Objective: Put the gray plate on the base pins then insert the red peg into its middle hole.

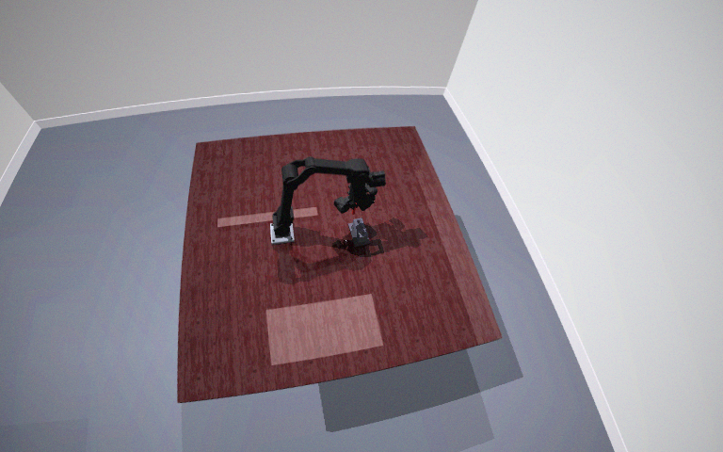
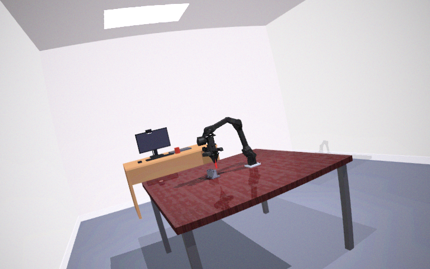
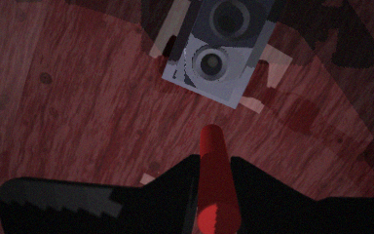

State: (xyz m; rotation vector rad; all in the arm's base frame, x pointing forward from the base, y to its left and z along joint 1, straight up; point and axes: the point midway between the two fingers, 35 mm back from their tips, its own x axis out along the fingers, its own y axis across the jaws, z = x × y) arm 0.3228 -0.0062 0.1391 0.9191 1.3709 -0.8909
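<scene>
My gripper tip is 7 cm to the left of the gray plate, 7 cm above it and 2 cm short of it. From my gripper tip the other things lie so: gray base (11 cm below, 6 cm to the right, 2 cm ahead); then red peg (right at my gripper tip).
</scene>
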